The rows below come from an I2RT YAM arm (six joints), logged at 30 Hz.
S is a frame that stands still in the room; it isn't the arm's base.
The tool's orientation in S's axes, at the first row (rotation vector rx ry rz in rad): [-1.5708 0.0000 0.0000]
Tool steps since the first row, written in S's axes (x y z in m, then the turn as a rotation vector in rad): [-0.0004 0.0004 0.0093 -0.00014 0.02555 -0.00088]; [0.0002 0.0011 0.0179 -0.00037 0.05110 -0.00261]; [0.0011 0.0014 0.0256 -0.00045 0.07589 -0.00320]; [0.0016 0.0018 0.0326 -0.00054 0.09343 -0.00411]
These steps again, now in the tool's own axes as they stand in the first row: [-0.0004 -0.0093 0.0004 -0.00014 0.00088 0.02555]; [0.0002 -0.0179 0.0011 -0.00037 0.00261 0.05110]; [0.0011 -0.0256 0.0014 -0.00045 0.00320 0.07589]; [0.0016 -0.0326 0.0018 -0.00054 0.00411 0.09343]
